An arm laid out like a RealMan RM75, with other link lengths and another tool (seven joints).
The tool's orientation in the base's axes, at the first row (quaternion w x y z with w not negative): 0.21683 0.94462 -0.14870 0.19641
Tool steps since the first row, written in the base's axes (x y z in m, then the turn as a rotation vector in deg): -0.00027 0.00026 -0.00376 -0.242 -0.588 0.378; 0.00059 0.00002 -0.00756 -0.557 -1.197 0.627; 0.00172 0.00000 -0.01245 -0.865 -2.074 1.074; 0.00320 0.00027 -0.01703 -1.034 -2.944 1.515; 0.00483 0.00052 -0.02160 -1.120 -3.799 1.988
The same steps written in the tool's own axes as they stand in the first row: -0.00193 -0.00145 0.00291 0.067 0.728 -0.112; -0.00278 -0.00289 0.00644 0.018 1.456 -0.130; -0.00391 -0.00500 0.01085 0.114 2.481 -0.185; -0.00466 -0.00739 0.01497 0.328 3.448 -0.195; -0.00527 -0.00980 0.01914 0.625 4.382 -0.213
